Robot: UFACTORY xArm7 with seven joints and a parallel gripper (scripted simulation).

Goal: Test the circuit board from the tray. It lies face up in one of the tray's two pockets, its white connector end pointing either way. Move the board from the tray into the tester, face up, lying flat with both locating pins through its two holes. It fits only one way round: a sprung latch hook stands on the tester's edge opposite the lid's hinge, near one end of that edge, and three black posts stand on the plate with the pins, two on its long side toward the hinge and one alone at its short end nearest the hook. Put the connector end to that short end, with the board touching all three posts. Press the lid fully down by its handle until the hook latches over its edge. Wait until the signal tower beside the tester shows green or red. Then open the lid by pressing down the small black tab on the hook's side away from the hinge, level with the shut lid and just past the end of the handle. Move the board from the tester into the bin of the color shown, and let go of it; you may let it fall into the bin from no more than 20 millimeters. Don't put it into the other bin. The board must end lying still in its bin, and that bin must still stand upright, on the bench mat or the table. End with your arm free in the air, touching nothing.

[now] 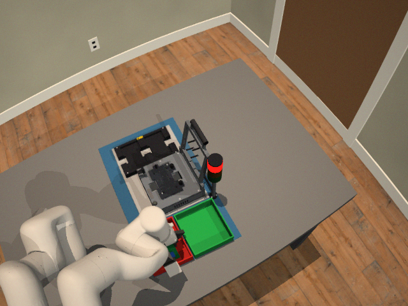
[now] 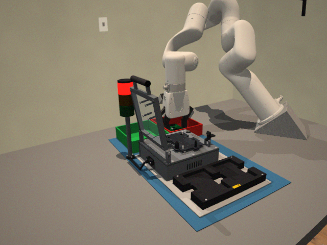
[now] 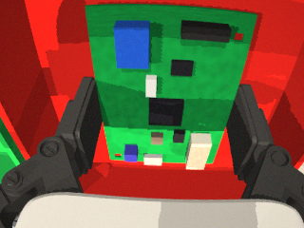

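My gripper is now 1 cm above the red bin. The rest, counted from my hand: tester plate: 12 cm ahead, 20 cm to the left, 5 cm above; then green bin: 15 cm ahead, 1 cm below; then latch hook: 5 cm ahead, 26 cm to the left, 7 cm above.
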